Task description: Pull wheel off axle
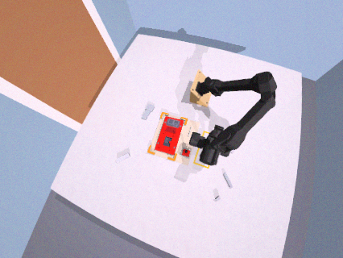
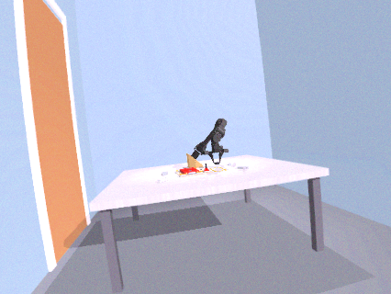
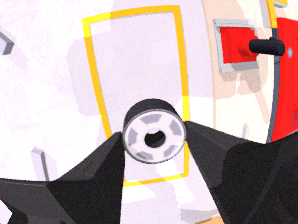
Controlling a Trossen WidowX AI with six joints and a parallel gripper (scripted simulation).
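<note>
Right now the wheel is right at my gripper tip.
</note>
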